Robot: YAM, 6 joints.
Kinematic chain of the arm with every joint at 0, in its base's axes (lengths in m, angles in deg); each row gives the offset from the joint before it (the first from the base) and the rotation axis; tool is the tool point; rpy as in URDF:
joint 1: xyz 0 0 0.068 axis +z
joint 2: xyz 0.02 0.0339 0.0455 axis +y
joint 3: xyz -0.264 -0.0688 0 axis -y
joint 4: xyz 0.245 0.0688 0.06 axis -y
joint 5: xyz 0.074 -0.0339 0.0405 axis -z
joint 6: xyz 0.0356 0 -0.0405 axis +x
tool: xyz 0 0 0 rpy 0 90 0
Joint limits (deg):
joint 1: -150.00..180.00
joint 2: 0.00..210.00
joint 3: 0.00..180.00
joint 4: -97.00..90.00
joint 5: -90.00..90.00
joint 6: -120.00..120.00
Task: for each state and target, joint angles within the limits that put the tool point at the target. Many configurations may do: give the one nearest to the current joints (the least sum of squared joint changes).
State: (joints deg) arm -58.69 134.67 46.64 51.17 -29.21 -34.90
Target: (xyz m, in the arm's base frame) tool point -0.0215 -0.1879 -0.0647
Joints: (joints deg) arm -100.66 140.51 21.71 45.31 -22.48 -34.90
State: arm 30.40 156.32 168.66 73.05 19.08 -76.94
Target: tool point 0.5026 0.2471 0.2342
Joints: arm 27.46 178.18 166.17 89.13 20.57 -76.94
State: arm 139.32 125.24 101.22 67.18 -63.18 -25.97
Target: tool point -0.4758 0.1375 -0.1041
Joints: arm 160.35 173.45 99.14 56.64 -58.86 -25.97
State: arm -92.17 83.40 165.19 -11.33 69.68 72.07
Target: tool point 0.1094 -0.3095 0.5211
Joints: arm -64.60 95.47 120.17 -32.93 72.43 72.07
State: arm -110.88 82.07 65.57 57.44 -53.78 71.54
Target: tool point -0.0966 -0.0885 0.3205
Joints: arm -150.00 38.06 18.41 66.88 -52.76 71.54
